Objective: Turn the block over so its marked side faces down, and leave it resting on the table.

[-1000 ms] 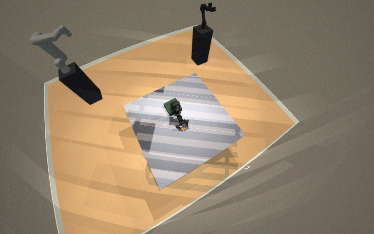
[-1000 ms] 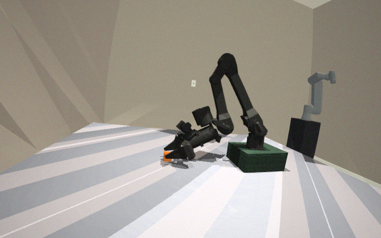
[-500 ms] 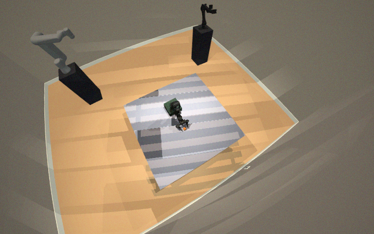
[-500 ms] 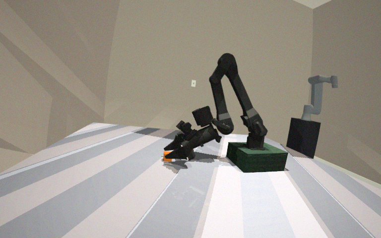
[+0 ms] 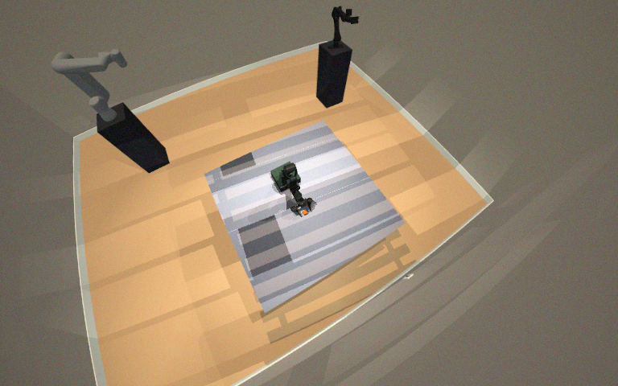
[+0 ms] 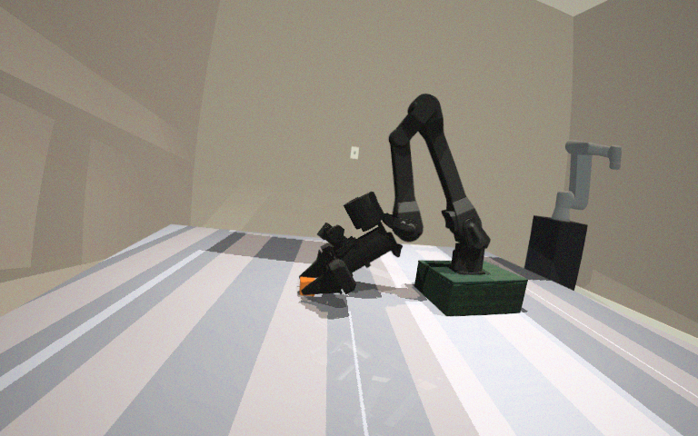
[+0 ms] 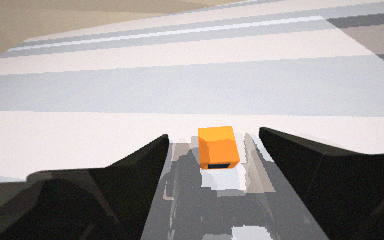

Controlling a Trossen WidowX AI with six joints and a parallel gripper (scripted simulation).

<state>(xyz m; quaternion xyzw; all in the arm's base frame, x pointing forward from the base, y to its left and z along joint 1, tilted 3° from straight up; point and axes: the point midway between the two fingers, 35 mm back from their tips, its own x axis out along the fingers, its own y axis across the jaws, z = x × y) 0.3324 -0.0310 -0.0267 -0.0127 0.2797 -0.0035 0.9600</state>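
Right now my gripper tip is 2 cm past the orange block.
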